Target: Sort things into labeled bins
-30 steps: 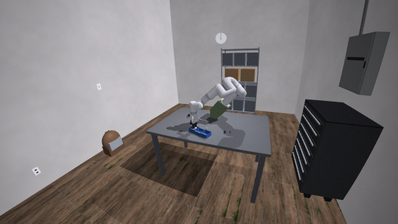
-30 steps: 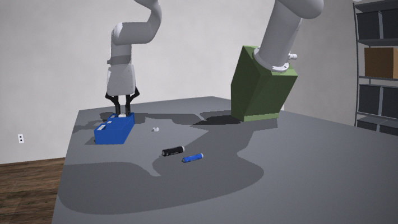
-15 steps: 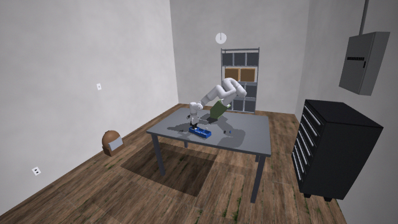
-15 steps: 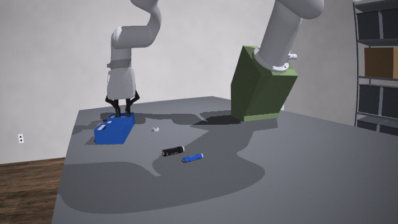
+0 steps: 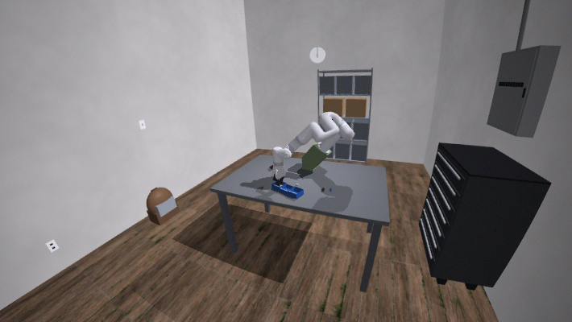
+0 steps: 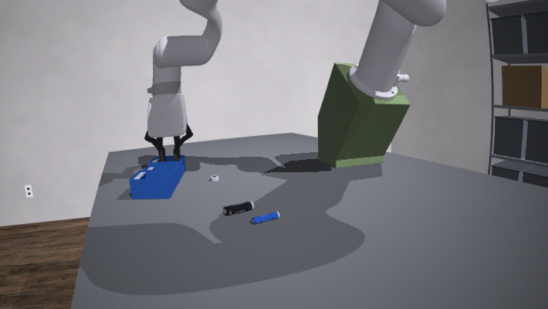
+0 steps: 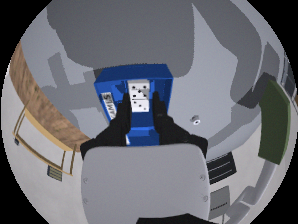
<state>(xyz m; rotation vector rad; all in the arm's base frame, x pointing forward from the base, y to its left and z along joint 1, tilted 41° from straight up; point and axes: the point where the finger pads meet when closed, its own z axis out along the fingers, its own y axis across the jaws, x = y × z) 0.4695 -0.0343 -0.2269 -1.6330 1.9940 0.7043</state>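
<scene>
Right now my hand is 30 mm above the white domino. Also, from my hand: blue bin (80 mm to the left, 30 mm below, 20 mm ahead); then white dotted piece (30 mm below); then small nut (100 mm to the left, 100 mm behind, 40 mm below).
</scene>
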